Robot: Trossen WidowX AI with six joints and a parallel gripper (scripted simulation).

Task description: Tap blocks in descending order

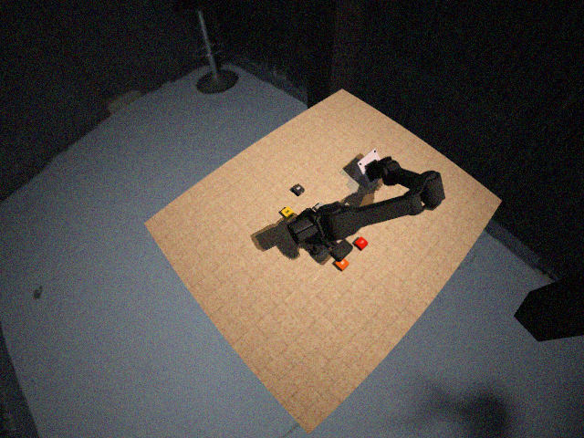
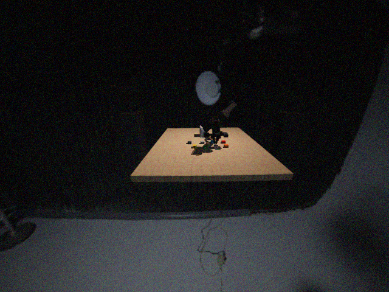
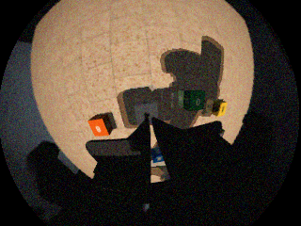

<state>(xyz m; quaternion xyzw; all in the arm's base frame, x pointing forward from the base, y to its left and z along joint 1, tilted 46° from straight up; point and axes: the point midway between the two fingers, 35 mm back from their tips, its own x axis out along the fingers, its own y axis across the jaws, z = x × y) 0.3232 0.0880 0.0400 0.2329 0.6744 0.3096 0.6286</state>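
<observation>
The white block is 10 mm below my gripper tip and 10 mm ahead of it. The rest, counted from my gripper tip: blue block: 100 mm behind, 20 mm to the right, 10 mm below; then orange block: 90 mm to the left, 10 mm below, 10 mm behind; then green block: 80 mm to the right, 30 mm ahead, 10 mm below.
</observation>
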